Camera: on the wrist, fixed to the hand. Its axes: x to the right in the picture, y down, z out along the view.
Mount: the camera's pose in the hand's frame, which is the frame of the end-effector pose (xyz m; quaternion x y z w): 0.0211 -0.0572 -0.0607 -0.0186 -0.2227 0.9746 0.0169
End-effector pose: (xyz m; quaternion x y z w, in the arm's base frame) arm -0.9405 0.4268 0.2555 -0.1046 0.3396 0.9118 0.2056
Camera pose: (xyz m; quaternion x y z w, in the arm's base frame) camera -0.9307 0.4322 0.1702 -0.5284 -0.0449 -0.2454 0.8115
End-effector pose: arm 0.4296 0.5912 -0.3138 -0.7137 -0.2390 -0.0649 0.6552
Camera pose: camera 0.4371 0.5395 -0.2454 -0.2716 0.5468 0.7919 0.0078
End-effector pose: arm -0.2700 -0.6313 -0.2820 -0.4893 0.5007 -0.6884 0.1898
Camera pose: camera -0.3188 -0.5922 -0.2229 0.3229 0.4558 0.2916 0.7765
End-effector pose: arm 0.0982 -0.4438 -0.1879 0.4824 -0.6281 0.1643 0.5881
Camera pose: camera 0.1824 -0.4330 -0.1742 0.5783 0.6147 -0.4568 0.2811
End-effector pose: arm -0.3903 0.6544 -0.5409 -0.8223 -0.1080 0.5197 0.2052
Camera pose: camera -0.3245 0.7000 -0.5095 0.0072 -0.7442 -0.3899 0.5423
